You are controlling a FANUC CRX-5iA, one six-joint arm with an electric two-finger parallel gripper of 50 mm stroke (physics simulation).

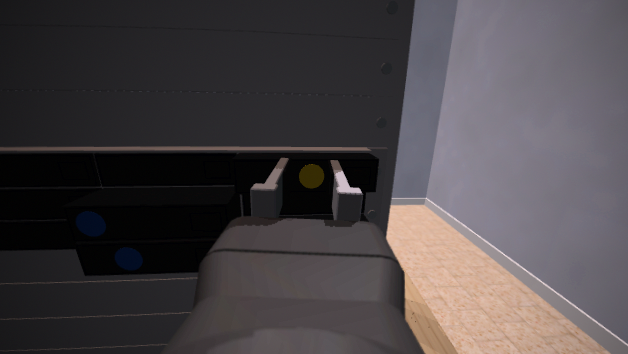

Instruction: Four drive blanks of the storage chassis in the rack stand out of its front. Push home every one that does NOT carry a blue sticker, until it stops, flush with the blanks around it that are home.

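Places are measured from the arm's base along level axes (x right, y up, z back), in centimetres.
Pixels of known places: gripper, fingertip midpoint: [309,173].
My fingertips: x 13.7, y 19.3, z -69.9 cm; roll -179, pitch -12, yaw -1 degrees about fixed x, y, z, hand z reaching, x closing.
Ahead of a thing's pixels: the offset from my fingertips to its top centre. "*": to the spot under its first point.
The storage chassis {* dx +7.7, dy -3.9, dz -3.0 cm} [379,200] is in the dark rack. At its top right a blank with a yellow sticker [350,175] stands out a little from the front. To the left and lower, a blank with a blue sticker {dx -10.5, dy -1.8, dz -6.0 cm} [150,222] stands out far, and below it another blank with a blue sticker {dx -10.5, dy -4.6, dz -6.0 cm} [167,257] stands out too. The blank at the top middle [160,170] looks flush. My gripper [309,173] is partly open and empty, its two fingertips in front of the yellow-sticker blank, one on each side of the sticker. Whether the tips touch it I cannot tell.
Plain dark panels [200,60] fill the rack above the chassis, and more panels [90,300] lie below. The rack's right post {* dx +7.8, dy +5.9, dz -3.0 cm} [392,95] carries round screws. A grey-blue wall [530,125] and tan tiled floor [465,265] are at the right. The gripper body hides the lower middle.
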